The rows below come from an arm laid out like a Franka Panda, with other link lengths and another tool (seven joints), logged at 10 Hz.
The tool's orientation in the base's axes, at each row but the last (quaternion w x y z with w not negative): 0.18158, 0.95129, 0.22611, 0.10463; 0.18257, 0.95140, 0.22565, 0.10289; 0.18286, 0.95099, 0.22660, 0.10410; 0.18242, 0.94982, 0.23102, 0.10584; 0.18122, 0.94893, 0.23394, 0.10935
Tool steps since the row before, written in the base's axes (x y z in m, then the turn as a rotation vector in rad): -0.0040, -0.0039, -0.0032, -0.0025, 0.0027, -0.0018; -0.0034, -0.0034, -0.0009, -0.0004, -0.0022, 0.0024; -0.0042, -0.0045, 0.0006, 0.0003, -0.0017, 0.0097; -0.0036, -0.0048, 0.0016, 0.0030, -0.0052, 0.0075; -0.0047, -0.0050, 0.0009, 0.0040, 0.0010, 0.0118
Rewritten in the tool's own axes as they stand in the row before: -0.0057, 0.0004, 0.0030, -0.0011, -0.0039, 0.0001; -0.0047, 0.0011, 0.0009, -0.0011, 0.0026, -0.0016; -0.0057, 0.0023, -0.0004, 0.0006, 0.0054, -0.0082; -0.0052, 0.0032, -0.0011, 0.0010, 0.0085, -0.0044; -0.0064, 0.0026, -0.0007, 0.0054, 0.0055, -0.0099
